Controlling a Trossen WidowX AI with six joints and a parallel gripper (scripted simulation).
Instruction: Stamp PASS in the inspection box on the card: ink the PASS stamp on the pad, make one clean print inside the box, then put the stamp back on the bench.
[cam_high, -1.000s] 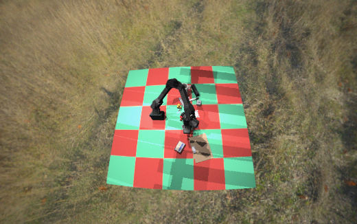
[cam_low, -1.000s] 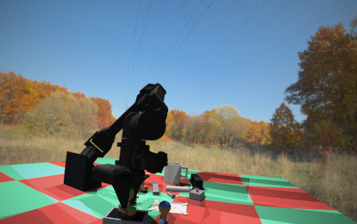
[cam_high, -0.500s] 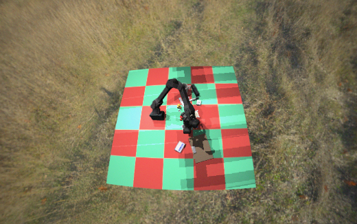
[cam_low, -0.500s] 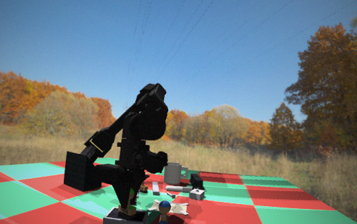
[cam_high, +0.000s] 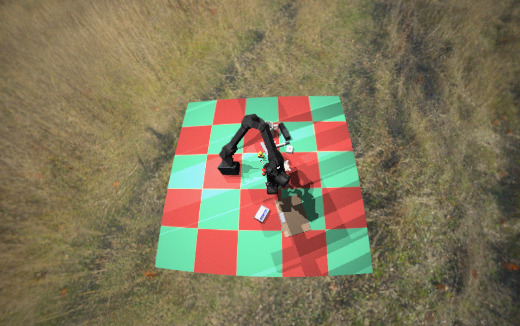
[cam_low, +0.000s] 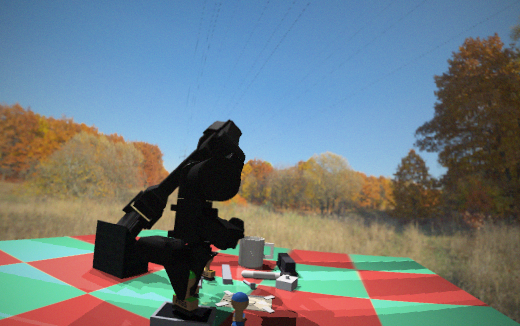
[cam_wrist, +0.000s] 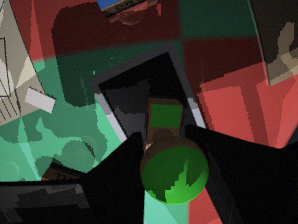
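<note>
Now: the ink pad 4 cm below my gripper tip. From my gripper tip the other things lie so: red-knobbed stamp (8 cm to the left, 6 cm behind, 2 cm below); blue-knobbed stamp (9 cm ahead, 2 cm to the left, 2 cm below); green-knobbed stamp (right at my gripper tip).
</note>
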